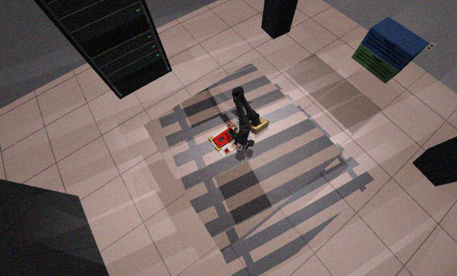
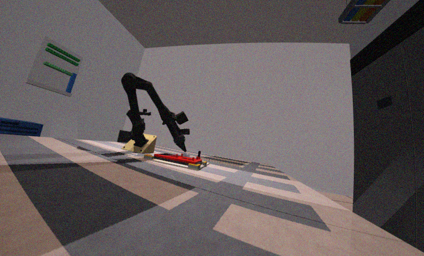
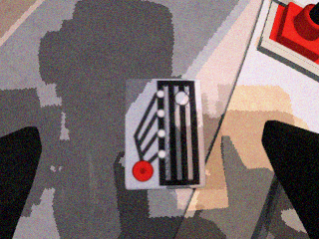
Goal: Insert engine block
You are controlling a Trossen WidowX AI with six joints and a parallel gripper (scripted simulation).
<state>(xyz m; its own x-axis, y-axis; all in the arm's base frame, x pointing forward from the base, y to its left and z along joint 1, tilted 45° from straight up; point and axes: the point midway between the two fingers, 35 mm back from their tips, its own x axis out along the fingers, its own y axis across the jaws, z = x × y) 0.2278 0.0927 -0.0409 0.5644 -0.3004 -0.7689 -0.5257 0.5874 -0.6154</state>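
Right now my gripper tip is 30 mm above the engine block, 10 mm to the left of it and 10 mm short of it.
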